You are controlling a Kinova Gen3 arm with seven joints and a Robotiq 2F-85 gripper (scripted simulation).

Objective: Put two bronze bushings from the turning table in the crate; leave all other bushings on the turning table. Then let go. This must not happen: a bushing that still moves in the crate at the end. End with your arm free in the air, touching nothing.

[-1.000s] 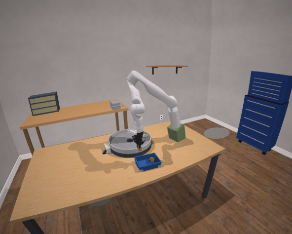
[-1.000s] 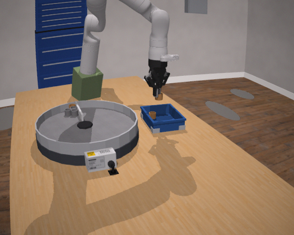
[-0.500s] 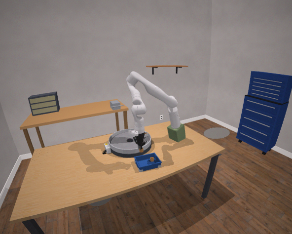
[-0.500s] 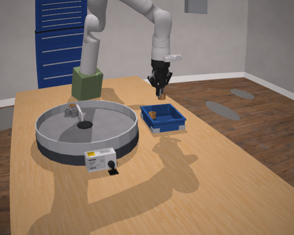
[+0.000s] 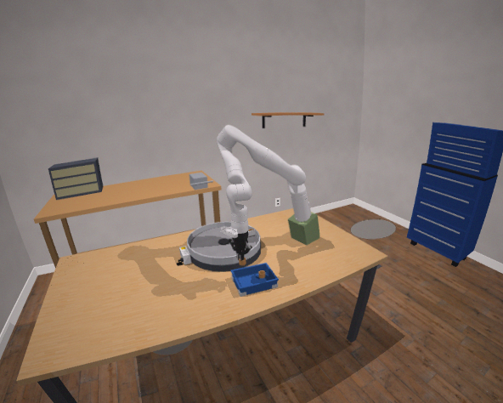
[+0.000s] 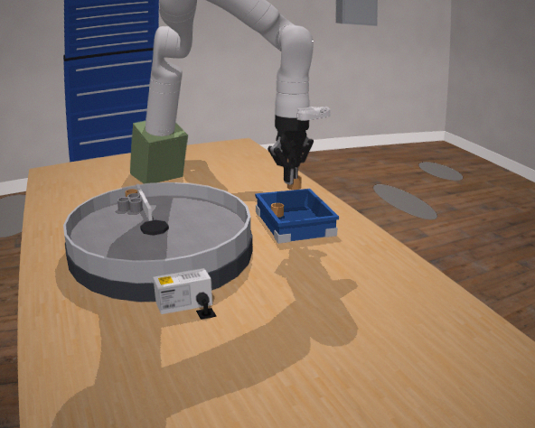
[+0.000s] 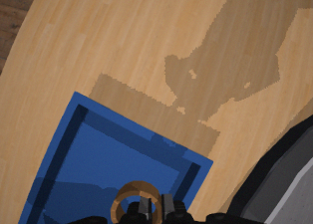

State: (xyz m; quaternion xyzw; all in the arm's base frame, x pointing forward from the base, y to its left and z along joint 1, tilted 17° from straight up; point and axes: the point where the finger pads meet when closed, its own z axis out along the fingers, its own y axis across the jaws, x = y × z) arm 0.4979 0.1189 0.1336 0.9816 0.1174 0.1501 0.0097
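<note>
The blue crate is 40 mm behind my hand, 50 mm to the left of it and 120 mm below it. Also, from my hand: grey turning table: 70 mm behind, 300 mm to the right, 90 mm below.
</note>
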